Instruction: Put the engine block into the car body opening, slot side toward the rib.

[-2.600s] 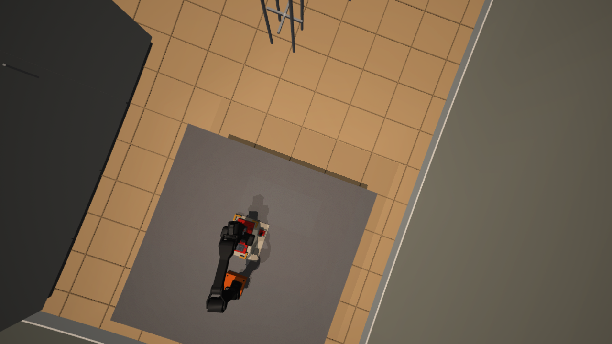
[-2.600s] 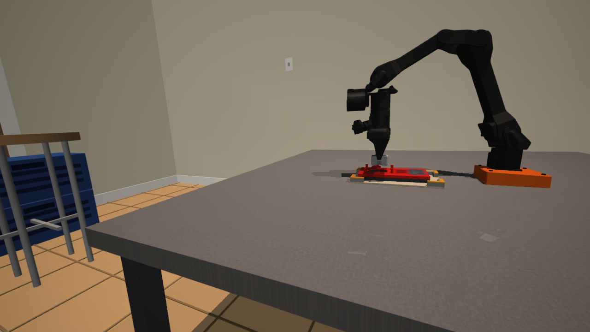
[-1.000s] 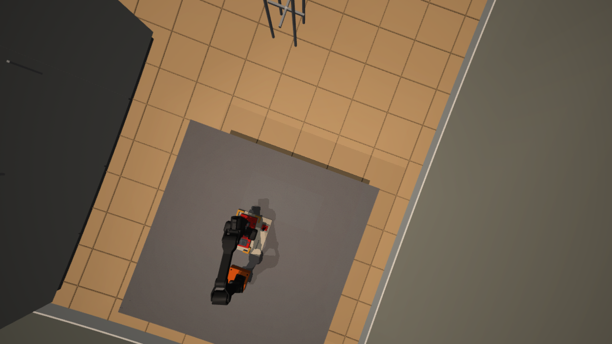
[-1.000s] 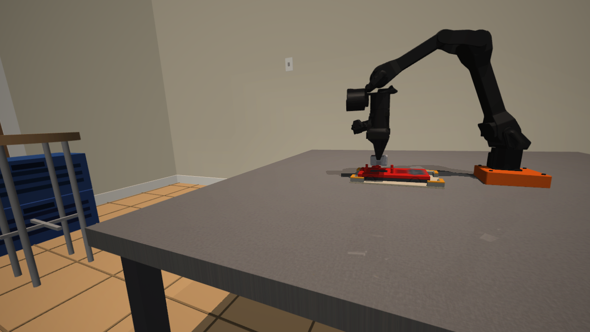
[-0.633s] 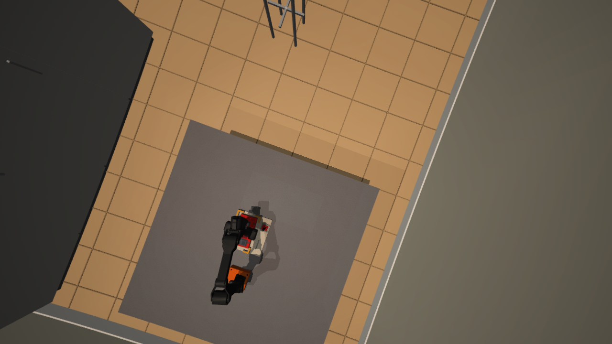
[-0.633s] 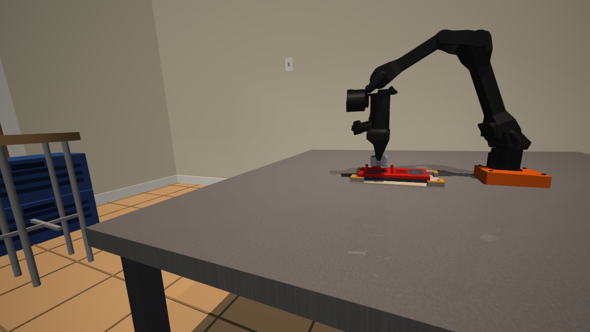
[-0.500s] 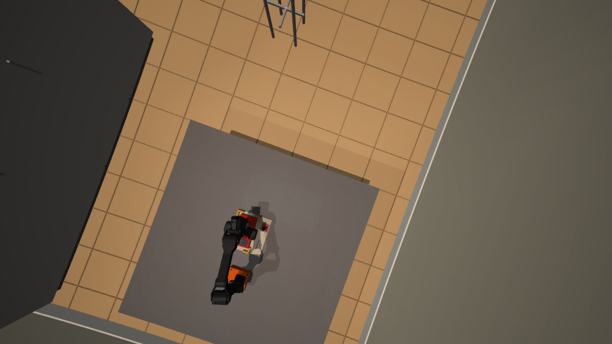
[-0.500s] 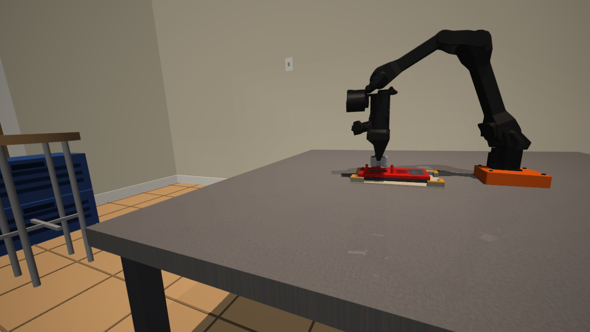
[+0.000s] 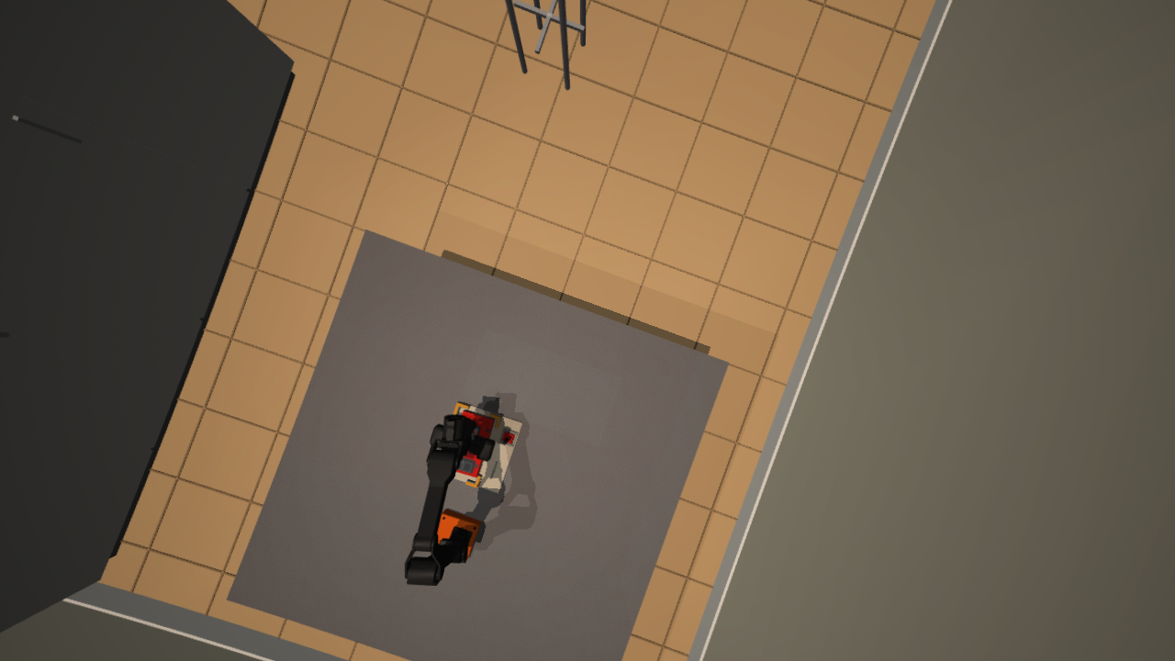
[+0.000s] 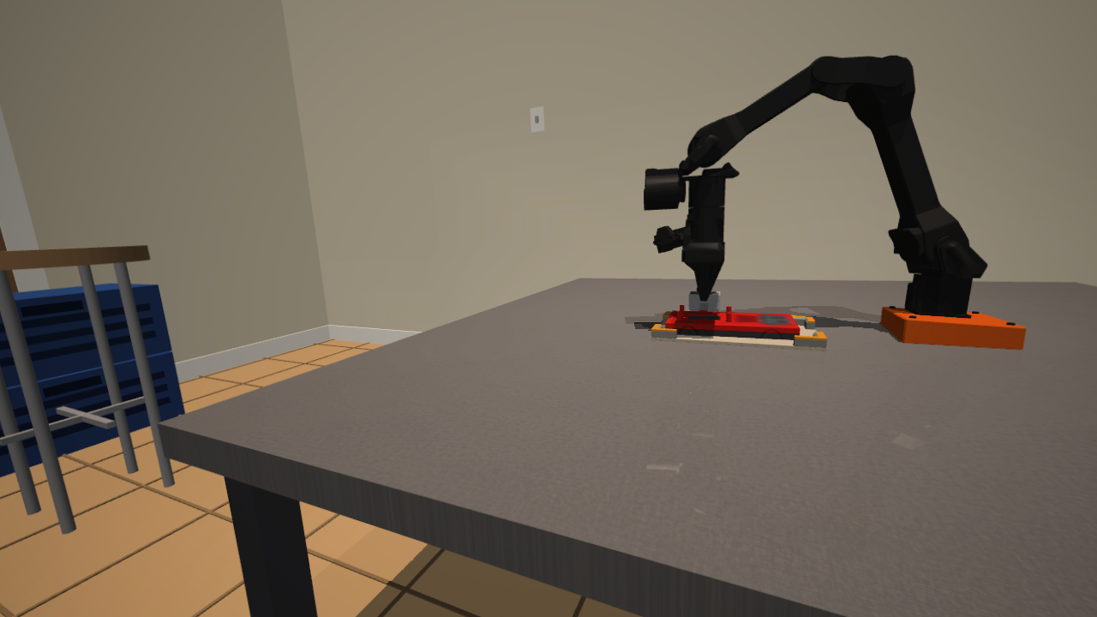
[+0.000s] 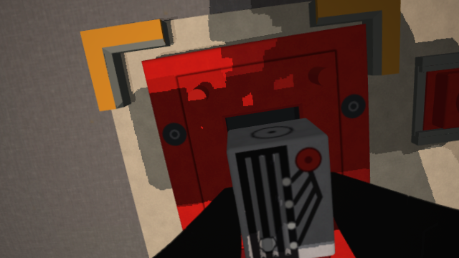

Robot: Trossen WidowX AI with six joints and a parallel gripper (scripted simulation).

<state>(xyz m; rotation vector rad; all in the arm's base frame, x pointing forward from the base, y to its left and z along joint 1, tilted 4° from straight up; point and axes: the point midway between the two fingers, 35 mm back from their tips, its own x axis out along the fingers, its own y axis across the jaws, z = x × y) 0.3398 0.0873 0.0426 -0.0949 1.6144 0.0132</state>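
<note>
Now: the thin grey bar 50 mm below my gripper tip, 40 mm behind it and 20 mm to the right of it. Also, from my gripper tip: grey engine block (10 mm below).
</note>
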